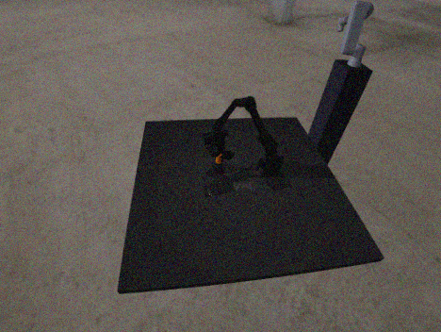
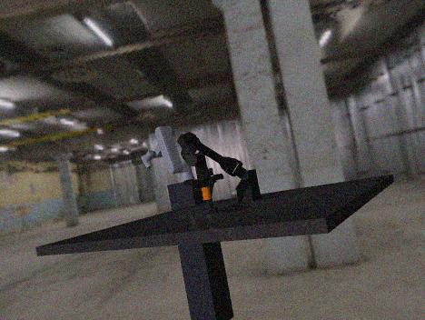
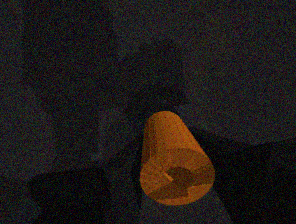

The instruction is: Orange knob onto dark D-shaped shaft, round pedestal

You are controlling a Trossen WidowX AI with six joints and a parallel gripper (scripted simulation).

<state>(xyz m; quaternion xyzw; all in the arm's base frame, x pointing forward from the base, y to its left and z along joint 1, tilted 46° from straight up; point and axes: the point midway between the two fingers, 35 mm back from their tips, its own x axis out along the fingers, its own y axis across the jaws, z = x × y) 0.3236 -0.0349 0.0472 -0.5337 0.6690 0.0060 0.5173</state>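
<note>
Now: the orange knob 20 mm above my gripper tip. The rest, counted from my gripper tip: round dark pedestal (40 mm below).
</note>
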